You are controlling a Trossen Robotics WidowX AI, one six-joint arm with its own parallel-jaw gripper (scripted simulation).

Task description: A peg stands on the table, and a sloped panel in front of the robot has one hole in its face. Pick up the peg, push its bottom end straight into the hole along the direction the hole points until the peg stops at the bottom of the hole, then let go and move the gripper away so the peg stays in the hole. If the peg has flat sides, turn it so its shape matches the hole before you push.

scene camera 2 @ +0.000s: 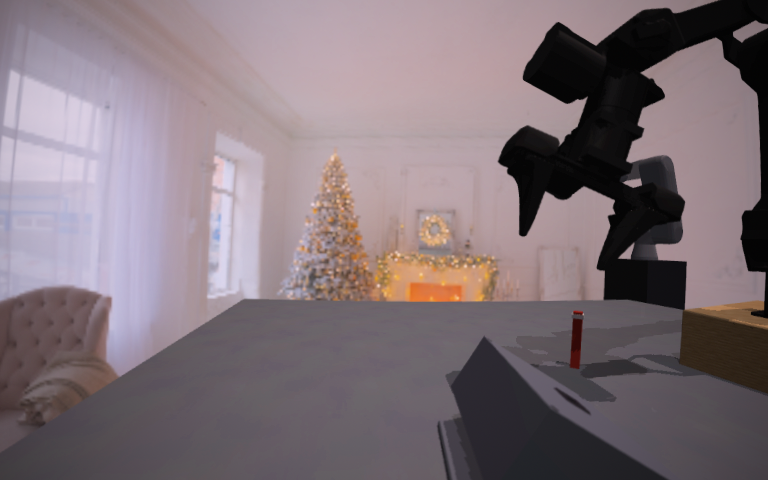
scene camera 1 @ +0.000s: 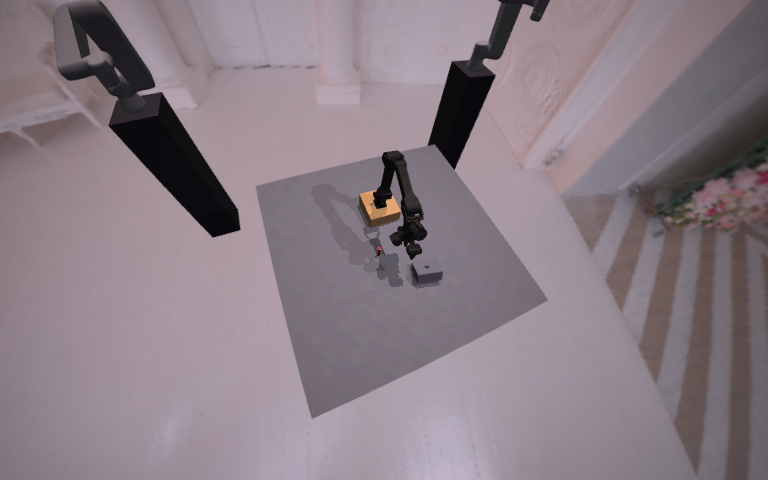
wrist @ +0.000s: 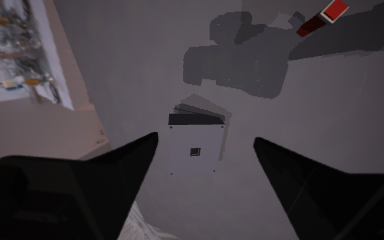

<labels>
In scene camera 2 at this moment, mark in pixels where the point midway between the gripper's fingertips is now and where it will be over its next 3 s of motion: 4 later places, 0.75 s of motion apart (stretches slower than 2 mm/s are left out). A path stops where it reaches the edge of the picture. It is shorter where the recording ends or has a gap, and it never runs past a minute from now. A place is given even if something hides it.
My gripper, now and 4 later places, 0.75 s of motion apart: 562,253; 567,288; 576,302; 574,328; 576,338
</labels>
